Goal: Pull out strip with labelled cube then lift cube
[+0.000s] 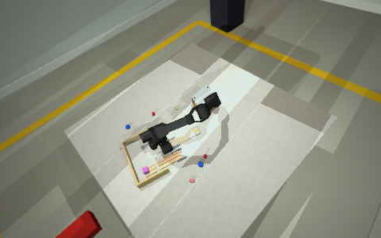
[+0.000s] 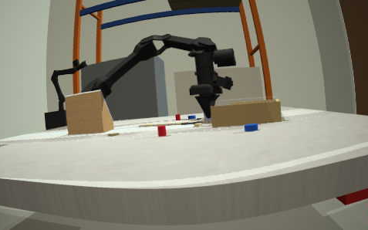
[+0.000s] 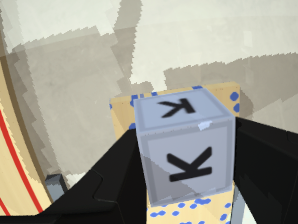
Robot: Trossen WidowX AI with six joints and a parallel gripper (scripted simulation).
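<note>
Now: gripper tip 40 mm short of the red-lined strip, 90 mm to the right of it and 10 mm above it. From my gripper tip the other things lie so: pink block 20 mm ahead, 280 mm to the left, 10 mm below; pale blue cube marked k 10 mm above.
</note>
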